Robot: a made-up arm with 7 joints. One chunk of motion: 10 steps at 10 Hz.
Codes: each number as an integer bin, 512 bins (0 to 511) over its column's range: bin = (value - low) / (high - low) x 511, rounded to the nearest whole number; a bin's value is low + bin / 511 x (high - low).
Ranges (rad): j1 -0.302..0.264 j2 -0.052..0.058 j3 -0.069..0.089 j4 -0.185..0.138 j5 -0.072..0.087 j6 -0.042..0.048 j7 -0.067..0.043
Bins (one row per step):
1: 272 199 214 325 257 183 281
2: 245 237 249 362 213 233 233
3: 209 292 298 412 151 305 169
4: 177 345 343 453 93 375 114
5: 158 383 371 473 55 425 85
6: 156 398 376 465 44 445 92
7: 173 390 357 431 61 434 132
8: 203 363 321 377 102 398 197
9: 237 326 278 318 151 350 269
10: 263 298 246 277 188 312 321
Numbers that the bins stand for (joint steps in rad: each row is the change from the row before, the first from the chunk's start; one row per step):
1: -0.00072 -0.00916 -0.00283 0.02043 0.00797 -0.00977 -0.00651
2: -0.03063 -0.00098 0.00799 0.04382 -0.00572 -0.00096 -0.01684
3: -0.07050 0.01086 0.02314 0.07542 -0.02502 0.01172 -0.03062
4: -0.10595 0.02227 0.03705 0.10134 -0.04306 0.02405 -0.04246
5: -0.12699 0.03045 0.04571 0.11398 -0.05489 0.03285 -0.04870
6: -0.12921 0.03368 0.04726 0.10892 -0.05831 0.03638 -0.04720
7: -0.11038 0.03195 0.04138 0.08743 -0.05302 0.03444 -0.03859
8: -0.07715 0.02614 0.03025 0.05330 -0.04026 0.02810 -0.02459
9: -0.03949 0.01818 0.01696 0.01601 -0.02502 0.01964 -0.00909
10: -0.01069 0.01215 0.00706 -0.00991 -0.01350 0.01295 0.00210

